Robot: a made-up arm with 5 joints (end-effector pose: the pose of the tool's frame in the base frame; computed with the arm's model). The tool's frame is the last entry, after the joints. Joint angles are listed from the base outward.
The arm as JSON. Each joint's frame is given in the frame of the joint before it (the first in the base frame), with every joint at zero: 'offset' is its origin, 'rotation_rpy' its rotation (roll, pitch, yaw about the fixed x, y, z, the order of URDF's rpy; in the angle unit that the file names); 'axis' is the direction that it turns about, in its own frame. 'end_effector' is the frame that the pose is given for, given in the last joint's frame.
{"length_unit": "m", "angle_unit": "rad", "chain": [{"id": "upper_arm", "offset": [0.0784, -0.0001, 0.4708], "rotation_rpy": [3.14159, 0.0, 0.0], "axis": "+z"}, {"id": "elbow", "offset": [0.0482, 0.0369, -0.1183], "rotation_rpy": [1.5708, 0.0, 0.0], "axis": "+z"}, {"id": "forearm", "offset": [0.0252, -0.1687, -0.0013], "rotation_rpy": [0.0, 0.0, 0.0], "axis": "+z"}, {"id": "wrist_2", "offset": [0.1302, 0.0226, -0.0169], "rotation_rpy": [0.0, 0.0, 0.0], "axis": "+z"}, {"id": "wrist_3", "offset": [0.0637, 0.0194, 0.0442], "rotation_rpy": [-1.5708, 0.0, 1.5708], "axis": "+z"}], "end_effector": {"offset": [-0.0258, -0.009, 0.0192], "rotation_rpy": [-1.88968, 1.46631, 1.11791]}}
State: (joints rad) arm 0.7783 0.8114 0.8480 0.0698 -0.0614
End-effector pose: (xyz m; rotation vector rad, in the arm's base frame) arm 0.1854 -0.1105 0.5142 0.7528 1.6676 -0.7977
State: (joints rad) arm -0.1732 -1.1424 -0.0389 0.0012 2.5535
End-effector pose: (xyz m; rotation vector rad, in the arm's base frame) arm 0.1135 0.0019 0.8177 -1.9356 -0.7758 -1.3732
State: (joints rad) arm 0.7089 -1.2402 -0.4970 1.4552 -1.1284
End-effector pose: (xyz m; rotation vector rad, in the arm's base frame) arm 0.0133 0.0157 0.8120 1.1408 -0.5868 -0.4976
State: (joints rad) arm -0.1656 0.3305 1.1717 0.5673 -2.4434
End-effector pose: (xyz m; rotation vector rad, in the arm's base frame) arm 0.1458 -0.0237 0.5859 1.3331 0.8702 -2.3159
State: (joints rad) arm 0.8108 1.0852 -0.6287 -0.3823 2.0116
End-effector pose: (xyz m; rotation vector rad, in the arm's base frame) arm 0.3310 -0.2534 0.5261 -1.7719 0.7386 -0.5818
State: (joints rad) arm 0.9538 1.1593 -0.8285 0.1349 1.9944
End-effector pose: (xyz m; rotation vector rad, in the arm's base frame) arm 0.2889 -0.2815 0.5157 -1.5169 1.0684 -0.3322
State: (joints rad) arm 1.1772 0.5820 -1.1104 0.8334 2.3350
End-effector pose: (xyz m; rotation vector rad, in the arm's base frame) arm 0.2006 -0.2906 0.7072 -1.7916 1.2930 -0.4225
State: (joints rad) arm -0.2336 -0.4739 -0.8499 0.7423 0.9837
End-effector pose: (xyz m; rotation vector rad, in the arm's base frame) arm 0.1638 0.0362 0.8853 -0.7198 -0.6421 -0.1357
